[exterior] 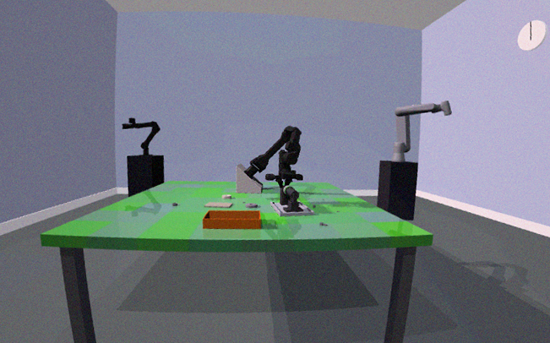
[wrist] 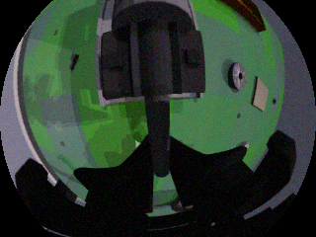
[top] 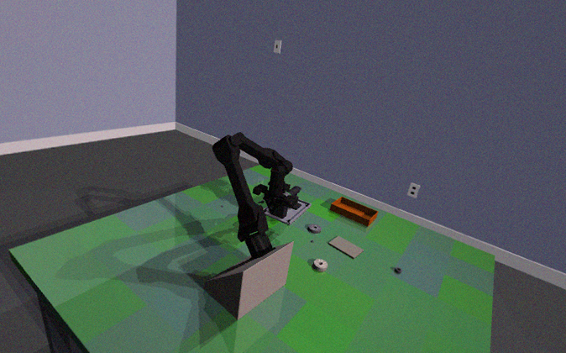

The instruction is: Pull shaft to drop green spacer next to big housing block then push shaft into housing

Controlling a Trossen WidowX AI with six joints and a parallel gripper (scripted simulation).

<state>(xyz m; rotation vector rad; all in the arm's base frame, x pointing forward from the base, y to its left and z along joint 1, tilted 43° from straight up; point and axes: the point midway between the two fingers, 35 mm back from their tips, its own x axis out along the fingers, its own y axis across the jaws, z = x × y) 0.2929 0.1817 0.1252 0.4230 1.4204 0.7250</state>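
My gripper tip is 120 mm short of the thin green spacer, 30 mm below it and 20 mm to the right of it. The rest, counted from my gripper tip: white ring: 310 mm to the right, 70 mm behind, 40 mm below; grey washer: 150 mm to the right, 110 mm ahead, 40 mm below; flat grey plate: 310 mm to the right, 110 mm ahead, 40 mm below.
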